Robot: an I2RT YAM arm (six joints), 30 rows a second.
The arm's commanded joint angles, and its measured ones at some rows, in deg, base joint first. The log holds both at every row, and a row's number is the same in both.
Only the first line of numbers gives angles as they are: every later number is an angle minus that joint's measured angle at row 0.
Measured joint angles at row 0: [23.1 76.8 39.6 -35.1 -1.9 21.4]
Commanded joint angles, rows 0 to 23: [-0.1 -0.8 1.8 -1.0 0.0 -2.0]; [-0.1 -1.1 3.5 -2.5 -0.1 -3.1]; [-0.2 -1.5 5.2 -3.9 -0.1 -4.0]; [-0.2 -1.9 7.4 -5.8 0.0 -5.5]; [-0.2 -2.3 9.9 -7.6 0.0 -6.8]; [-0.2 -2.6 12.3 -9.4 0.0 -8.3]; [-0.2 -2.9 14.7 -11.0 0.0 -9.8]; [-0.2 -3.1 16.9 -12.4 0.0 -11.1]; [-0.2 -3.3 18.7 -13.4 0.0 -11.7]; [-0.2 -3.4 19.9 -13.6 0.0 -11.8]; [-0.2 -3.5 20.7 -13.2 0.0 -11.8]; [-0.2 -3.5 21.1 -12.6 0.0 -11.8]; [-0.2 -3.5 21.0 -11.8 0.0 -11.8]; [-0.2 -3.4 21.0 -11.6 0.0 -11.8]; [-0.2 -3.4 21.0 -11.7 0.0 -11.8]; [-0.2 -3.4 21.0 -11.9 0.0 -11.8]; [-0.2 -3.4 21.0 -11.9 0.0 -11.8]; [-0.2 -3.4 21.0 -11.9 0.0 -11.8]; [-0.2 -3.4 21.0 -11.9 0.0 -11.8]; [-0.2 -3.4 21.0 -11.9 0.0 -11.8]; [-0.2 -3.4 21.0 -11.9 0.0 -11.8]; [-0.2 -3.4 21.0 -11.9 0.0 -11.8]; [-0.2 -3.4 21.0 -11.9 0.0 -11.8]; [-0.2 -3.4 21.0 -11.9 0.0 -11.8]
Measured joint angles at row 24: [-0.1 -3.5 21.0 -11.8 0.0 -11.0]
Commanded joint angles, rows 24 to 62: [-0.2 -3.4 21.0 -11.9 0.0 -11.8]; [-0.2 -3.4 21.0 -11.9 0.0 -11.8]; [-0.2 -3.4 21.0 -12.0 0.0 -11.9]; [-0.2 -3.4 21.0 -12.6 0.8 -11.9]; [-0.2 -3.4 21.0 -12.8 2.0 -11.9]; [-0.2 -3.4 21.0 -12.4 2.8 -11.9]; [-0.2 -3.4 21.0 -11.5 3.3 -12.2]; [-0.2 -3.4 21.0 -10.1 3.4 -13.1]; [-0.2 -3.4 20.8 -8.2 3.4 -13.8]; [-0.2 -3.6 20.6 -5.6 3.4 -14.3]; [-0.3 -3.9 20.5 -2.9 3.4 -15.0]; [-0.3 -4.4 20.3 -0.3 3.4 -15.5]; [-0.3 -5.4 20.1 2.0 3.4 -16.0]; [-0.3 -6.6 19.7 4.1 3.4 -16.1]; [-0.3 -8.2 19.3 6.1 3.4 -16.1]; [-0.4 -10.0 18.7 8.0 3.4 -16.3]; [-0.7 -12.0 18.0 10.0 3.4 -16.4]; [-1.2 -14.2 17.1 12.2 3.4 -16.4]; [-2.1 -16.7 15.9 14.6 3.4 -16.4]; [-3.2 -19.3 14.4 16.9 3.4 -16.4]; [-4.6 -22.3 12.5 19.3 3.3 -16.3]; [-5.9 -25.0 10.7 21.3 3.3 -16.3]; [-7.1 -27.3 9.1 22.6 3.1 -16.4]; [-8.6 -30.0 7.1 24.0 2.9 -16.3]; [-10.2 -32.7 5.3 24.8 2.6 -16.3]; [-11.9 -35.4 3.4 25.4 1.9 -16.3]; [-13.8 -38.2 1.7 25.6 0.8 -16.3]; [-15.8 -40.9 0.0 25.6 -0.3 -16.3]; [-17.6 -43.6 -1.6 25.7 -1.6 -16.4]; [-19.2 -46.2 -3.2 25.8 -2.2 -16.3]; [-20.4 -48.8 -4.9 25.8 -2.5 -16.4]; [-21.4 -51.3 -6.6 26.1 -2.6 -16.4]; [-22.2 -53.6 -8.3 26.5 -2.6 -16.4]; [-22.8 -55.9 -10.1 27.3 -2.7 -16.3]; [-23.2 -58.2 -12.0 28.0 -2.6 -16.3]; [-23.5 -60.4 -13.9 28.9 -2.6 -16.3]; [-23.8 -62.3 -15.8 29.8 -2.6 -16.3]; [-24.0 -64.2 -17.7 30.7 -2.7 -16.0]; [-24.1 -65.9 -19.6 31.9 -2.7 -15.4]
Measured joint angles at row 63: [-23.2 -61.8 -15.1 30.4 -1.6 -15.8]
